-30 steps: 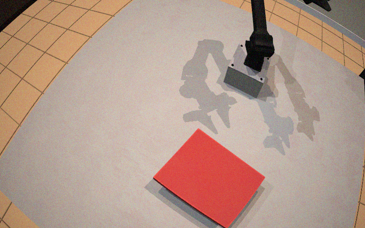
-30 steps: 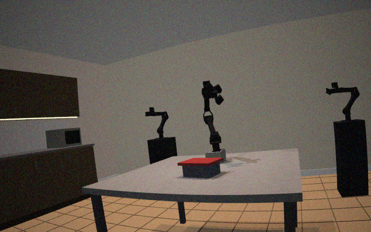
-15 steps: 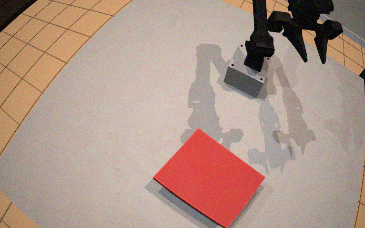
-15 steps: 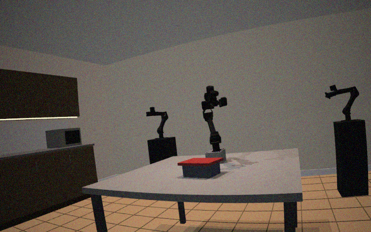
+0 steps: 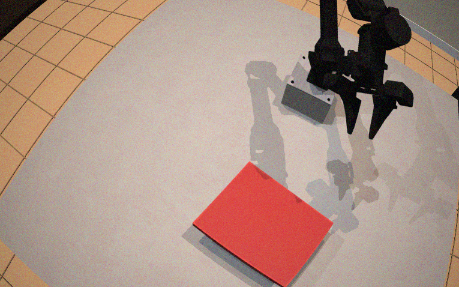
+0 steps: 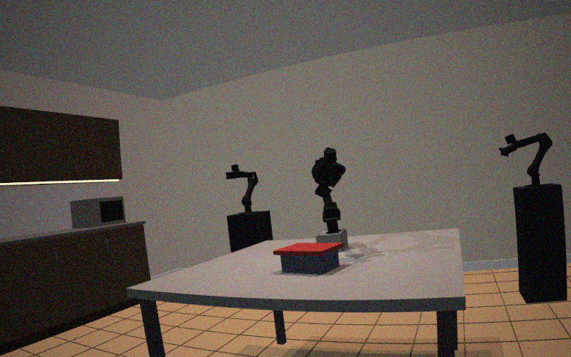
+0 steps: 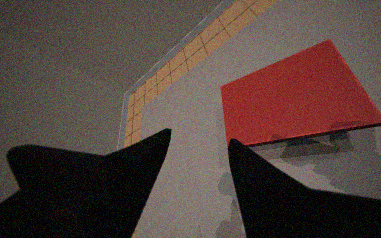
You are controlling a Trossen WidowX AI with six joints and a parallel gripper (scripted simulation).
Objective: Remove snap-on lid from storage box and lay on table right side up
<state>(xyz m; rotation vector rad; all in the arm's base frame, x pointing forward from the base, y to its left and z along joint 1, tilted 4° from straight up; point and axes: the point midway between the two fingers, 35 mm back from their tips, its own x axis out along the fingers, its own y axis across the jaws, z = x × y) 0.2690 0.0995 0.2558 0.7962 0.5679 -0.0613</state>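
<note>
The lid lies 23 cm below my gripper tip, 13 cm ahead of it and 8 cm to the right of it. Round my gripper tip: storage box (27 cm below, 13 cm ahead, 8 cm to the right).
</note>
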